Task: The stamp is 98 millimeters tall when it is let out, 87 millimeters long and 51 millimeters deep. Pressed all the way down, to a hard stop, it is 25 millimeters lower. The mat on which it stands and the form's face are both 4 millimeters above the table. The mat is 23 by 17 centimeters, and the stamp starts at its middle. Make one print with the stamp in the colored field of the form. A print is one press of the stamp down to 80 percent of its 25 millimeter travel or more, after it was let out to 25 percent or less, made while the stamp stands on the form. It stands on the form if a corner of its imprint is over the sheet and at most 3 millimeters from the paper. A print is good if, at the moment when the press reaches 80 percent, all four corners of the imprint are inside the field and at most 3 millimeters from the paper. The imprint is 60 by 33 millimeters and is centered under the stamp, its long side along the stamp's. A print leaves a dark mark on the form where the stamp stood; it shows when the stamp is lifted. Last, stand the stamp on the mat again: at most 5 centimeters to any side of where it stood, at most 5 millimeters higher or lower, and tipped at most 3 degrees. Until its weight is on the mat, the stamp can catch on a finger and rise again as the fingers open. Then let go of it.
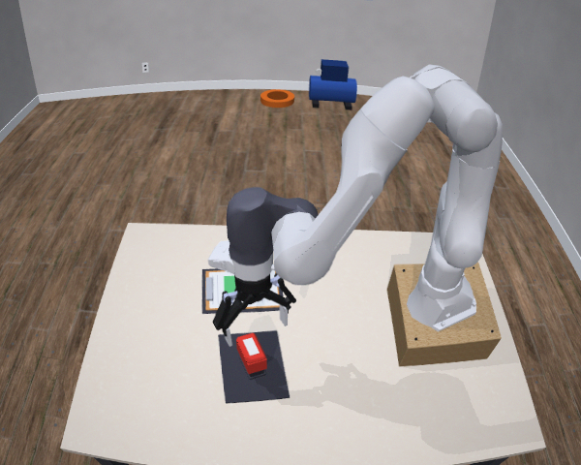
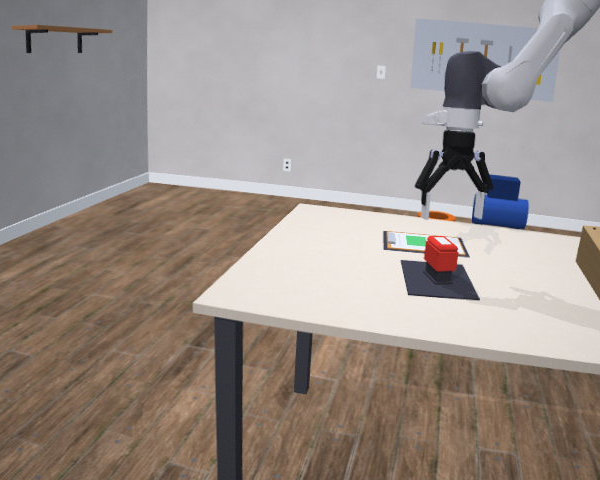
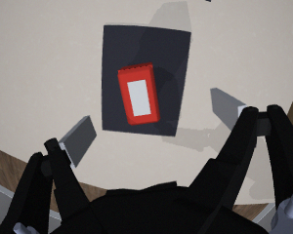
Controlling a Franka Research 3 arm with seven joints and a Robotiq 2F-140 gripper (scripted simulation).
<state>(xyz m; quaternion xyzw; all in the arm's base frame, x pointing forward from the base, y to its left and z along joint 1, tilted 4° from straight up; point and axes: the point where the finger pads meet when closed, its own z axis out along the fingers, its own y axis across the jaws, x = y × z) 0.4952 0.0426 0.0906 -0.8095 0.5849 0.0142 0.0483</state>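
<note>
Now: the stamp 20 mm ahead of my hand and 120 mm below it. The rest, counted from my hand: form: 30 mm ahead, 290 mm to the right, 170 mm below; mat: 20 mm ahead, 170 mm below.
</note>
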